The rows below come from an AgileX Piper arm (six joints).
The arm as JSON. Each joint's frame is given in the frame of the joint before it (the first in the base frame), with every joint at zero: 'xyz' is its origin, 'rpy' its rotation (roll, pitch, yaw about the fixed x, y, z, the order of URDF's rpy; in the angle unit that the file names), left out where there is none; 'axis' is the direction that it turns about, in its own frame. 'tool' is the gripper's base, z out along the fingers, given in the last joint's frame.
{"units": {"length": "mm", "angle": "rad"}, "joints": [
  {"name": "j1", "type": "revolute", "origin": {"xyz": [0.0, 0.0, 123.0]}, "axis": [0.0, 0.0, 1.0]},
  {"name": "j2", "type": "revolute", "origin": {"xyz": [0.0, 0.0, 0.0]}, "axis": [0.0, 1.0, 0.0]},
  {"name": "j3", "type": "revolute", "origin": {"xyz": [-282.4, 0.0, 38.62]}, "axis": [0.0, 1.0, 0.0]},
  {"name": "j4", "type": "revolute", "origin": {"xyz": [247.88, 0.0, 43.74]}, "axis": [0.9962, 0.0, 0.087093]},
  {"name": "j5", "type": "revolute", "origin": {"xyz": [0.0, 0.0, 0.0]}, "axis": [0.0, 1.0, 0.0]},
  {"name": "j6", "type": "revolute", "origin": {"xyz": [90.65, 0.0, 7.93]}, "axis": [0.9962, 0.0, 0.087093]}
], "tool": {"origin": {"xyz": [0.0, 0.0, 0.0], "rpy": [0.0, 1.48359, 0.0]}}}
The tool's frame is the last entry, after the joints.
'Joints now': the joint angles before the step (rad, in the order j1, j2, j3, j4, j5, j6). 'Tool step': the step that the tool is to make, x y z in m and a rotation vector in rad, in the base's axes. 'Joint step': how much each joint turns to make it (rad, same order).
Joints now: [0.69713, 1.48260, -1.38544, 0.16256, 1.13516, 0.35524]
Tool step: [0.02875, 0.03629, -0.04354, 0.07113, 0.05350, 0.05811]
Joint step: [0.00000, 0.16307, -0.00665, 0.13993, -0.14157, -0.11548]
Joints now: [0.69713, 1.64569, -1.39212, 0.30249, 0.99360, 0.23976]
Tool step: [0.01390, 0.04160, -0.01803, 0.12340, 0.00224, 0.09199]
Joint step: [0.03478, 0.13003, -0.07547, 0.16838, -0.09590, -0.14714]
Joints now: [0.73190, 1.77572, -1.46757, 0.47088, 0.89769, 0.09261]
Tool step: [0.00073, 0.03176, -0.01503, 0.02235, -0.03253, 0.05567]
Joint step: [0.05788, 0.08501, -0.05512, 0.01878, -0.06275, -0.03756]
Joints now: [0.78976, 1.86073, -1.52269, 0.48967, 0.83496, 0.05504]
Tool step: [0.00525, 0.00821, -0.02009, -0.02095, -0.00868, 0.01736]
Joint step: [0.00750, 0.05128, 0.00000, -0.00093, -0.03567, -0.03193]
